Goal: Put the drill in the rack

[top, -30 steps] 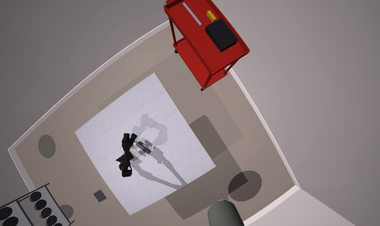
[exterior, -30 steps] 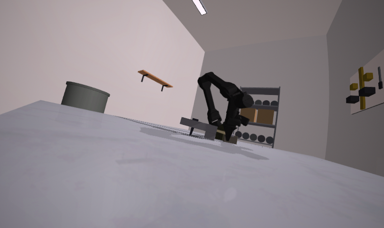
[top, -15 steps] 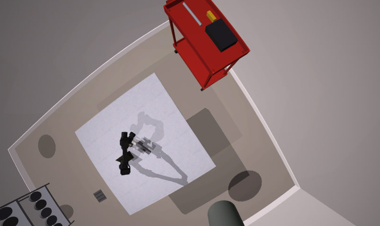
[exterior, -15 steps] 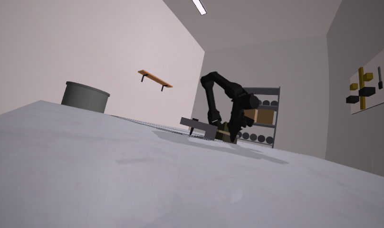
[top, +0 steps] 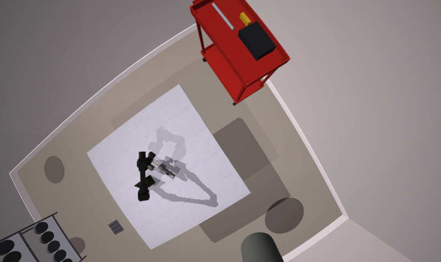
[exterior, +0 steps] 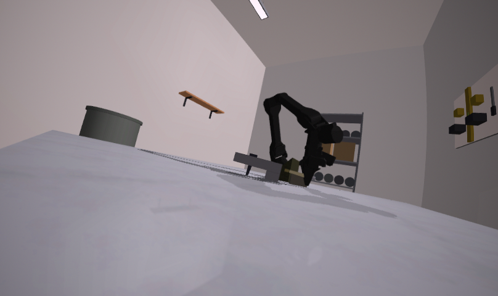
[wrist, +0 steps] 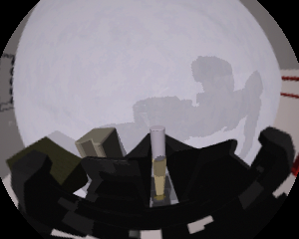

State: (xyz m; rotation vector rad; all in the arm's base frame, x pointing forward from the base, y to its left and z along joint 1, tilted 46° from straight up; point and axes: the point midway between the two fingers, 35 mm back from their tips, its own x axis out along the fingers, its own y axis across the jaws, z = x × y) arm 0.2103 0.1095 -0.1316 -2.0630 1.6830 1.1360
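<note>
The drill is 4 cm above my gripper tip, 3 cm to the right of it and 2 cm ahead of it. Also, from my gripper tip: grey block 17 cm to the right, 8 cm ahead, 4 cm above.
</note>
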